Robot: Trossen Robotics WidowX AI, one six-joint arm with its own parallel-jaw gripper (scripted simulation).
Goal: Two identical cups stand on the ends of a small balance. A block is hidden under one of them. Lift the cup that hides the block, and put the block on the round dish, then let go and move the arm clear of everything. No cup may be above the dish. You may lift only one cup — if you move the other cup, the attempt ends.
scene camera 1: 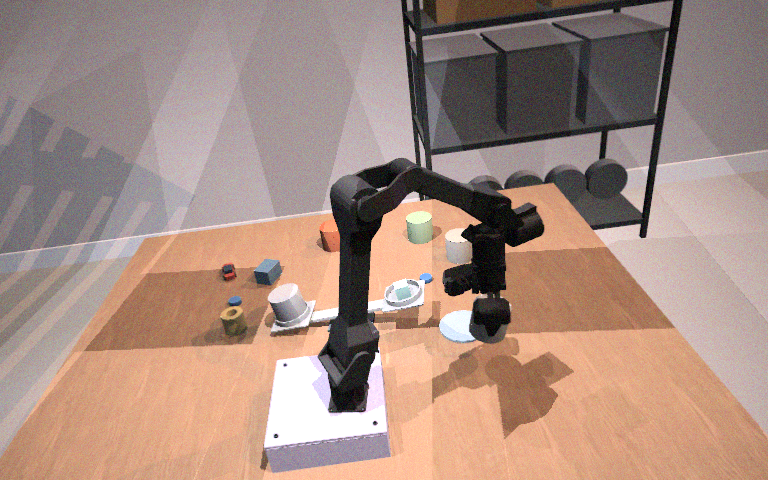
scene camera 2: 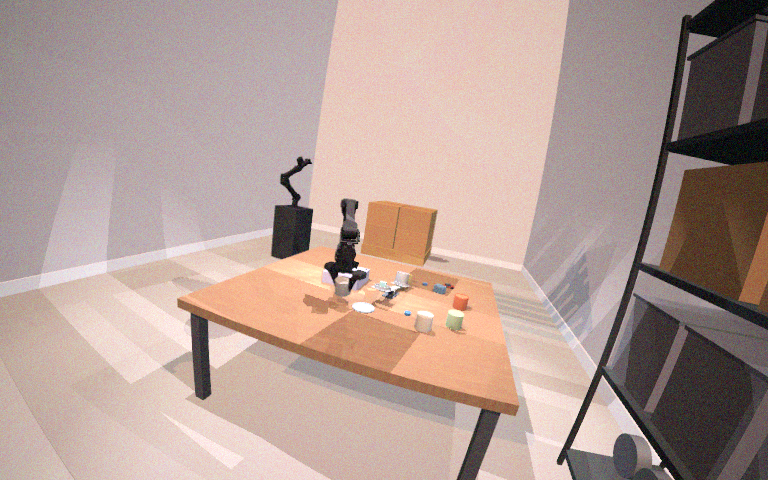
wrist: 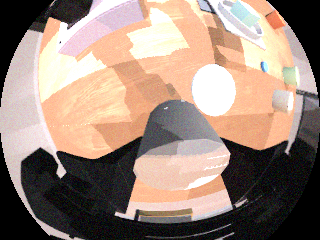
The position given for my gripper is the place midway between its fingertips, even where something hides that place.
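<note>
There's a balance (scene camera 1: 390, 302) here, along with a beige cylinder (scene camera 1: 458, 250) and a grey cup (scene camera 1: 287, 302). You'd also find a round dish (scene camera 1: 454, 326), and the wrist view gives me the dish (wrist: 213, 90) as well. As for what I'm holding, it's a grey cup (wrist: 179, 150), and it's in my gripper (scene camera 1: 490, 323). The wrist view has my gripper (wrist: 177, 139) in it too.
</note>
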